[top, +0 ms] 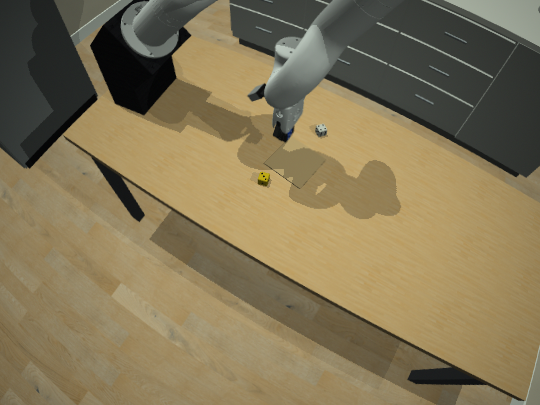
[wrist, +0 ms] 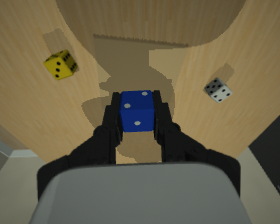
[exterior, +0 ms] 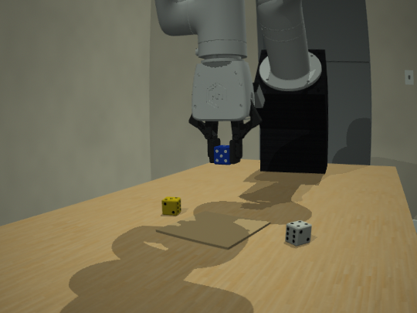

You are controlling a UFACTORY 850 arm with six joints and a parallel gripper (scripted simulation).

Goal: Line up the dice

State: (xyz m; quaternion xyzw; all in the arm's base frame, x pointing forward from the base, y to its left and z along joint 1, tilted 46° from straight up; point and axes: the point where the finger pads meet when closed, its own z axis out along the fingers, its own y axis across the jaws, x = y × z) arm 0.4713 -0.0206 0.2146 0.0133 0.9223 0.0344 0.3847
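My gripper is now 5 cm short of the tan mat and 12 cm above it. The rest, counted from my hand: white die (6 cm ahead, 15 cm to the left, 11 cm below); blue die (1 cm below); yellow die (11 cm to the right, 11 cm below).
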